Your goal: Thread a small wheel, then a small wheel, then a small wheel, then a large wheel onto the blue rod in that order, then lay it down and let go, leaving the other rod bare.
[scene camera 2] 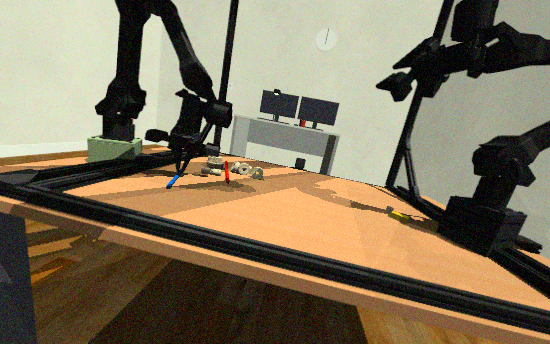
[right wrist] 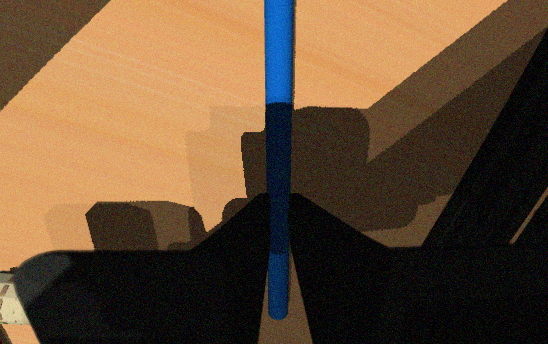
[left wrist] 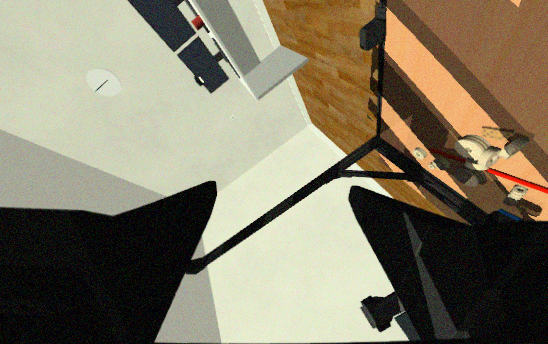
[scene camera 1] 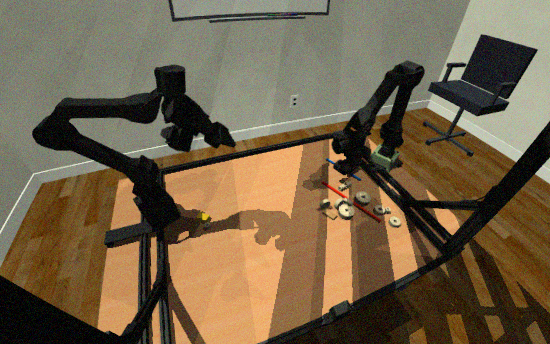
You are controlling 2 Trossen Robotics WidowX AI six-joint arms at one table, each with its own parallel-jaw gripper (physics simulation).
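Where they show: left gripper, fingertip midpoint: (scene camera 2: 384, 77) (left wrist: 284, 190) (scene camera 1: 225, 139); right gripper, fingertip midpoint: (scene camera 2: 180, 172) (right wrist: 278, 204) (scene camera 1: 349, 172); left arm's base at its link origin: (scene camera 2: 487, 204) (scene camera 1: 152, 198); right arm's base at its link origin: (scene camera 2: 117, 138) (scene camera 1: 386, 152).
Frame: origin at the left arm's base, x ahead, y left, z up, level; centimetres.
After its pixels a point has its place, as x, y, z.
Note:
The blue rod (scene camera 1: 356, 177) {66.3, -41.5, -9.3} (scene camera 2: 172, 181) {67.9, -28.1, -9.1} (right wrist: 278, 51) {67.6, -32.2, -9.0} lies low on the table at the far right in scene camera 1. My right gripper (scene camera 1: 346, 168) {67.0, -37.8, -9.5} (scene camera 2: 182, 167) {67.0, -37.8, -9.5} (right wrist: 278, 204) {67.0, -37.8, -9.5} is down over it and shut on it near one end. The red rod (scene camera 1: 352, 202) (scene camera 2: 227, 176) lies beside it. Grey wheels lie around the red rod: large ones (scene camera 1: 347, 211) {47.1, -47.7, -9.0} (scene camera 1: 362, 197) {57.1, -48.8, -8.9} (scene camera 2: 244, 168) {47.0, -44.7, -8.0} and small ones (scene camera 1: 379, 209) {56.7, -56.4, -9.7} (scene camera 1: 395, 222) {53.4, -63.7, -8.5}. My left gripper (scene camera 1: 219, 134) {14.4, -26.6, 28.1} (scene camera 2: 400, 85) (left wrist: 284, 190) {14.4, -26.6, 28.1} is open and empty, high above the table's other side.
A short grey cylinder (scene camera 1: 344, 185) {57.2, -40.5, -8.1} and a small flat block (scene camera 1: 330, 213) {42.2, -43.5, -9.1} lie among the wheels. A yellow piece (scene camera 1: 204, 216) {10.6, -12.2, -8.5} (scene camera 2: 398, 215) {11.3, -11.3, -8.6} lies near the left arm's base. A black frame rail (scene camera 1: 239, 154) {42.3, 5.2, -8.3} (scene camera 2: 273, 256) {52.5, 2.0, -8.5} edges the table.

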